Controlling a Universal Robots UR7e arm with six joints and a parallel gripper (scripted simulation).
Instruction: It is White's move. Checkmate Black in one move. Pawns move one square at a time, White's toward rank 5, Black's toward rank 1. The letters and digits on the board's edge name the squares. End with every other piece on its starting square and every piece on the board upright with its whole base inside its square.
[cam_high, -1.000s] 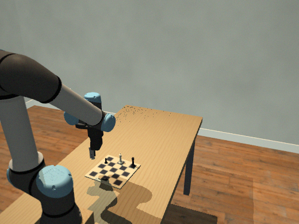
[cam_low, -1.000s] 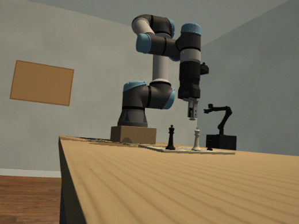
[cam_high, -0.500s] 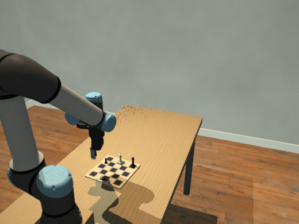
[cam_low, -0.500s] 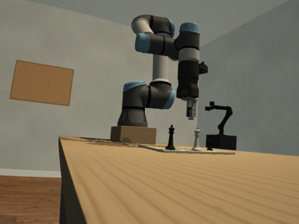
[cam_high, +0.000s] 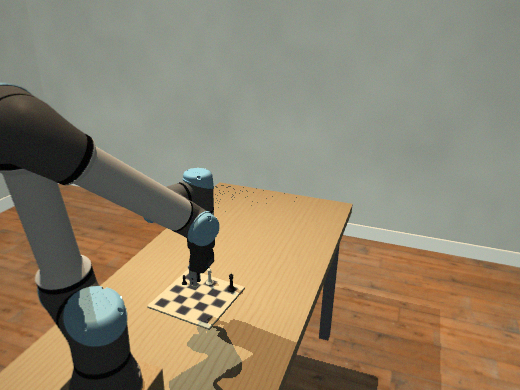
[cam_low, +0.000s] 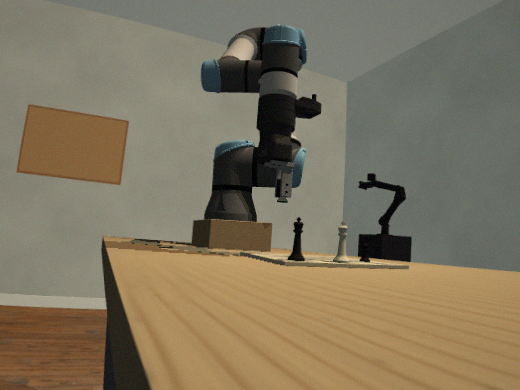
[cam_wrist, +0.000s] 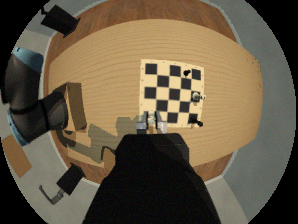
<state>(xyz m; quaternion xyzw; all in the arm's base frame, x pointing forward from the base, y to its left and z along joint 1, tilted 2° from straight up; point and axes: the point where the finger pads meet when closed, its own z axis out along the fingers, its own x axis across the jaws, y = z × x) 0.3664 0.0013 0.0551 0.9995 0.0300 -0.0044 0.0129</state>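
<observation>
My hand is 130 mm above the chessboard, 70 mm short of it and 40 mm to the right of it. Also, from my hand: short white piece (10 mm below); tall white piece (150 mm ahead, 100 mm below, 40 mm to the left); tall black piece (150 mm ahead, 100 mm below, 40 mm to the right).
</observation>
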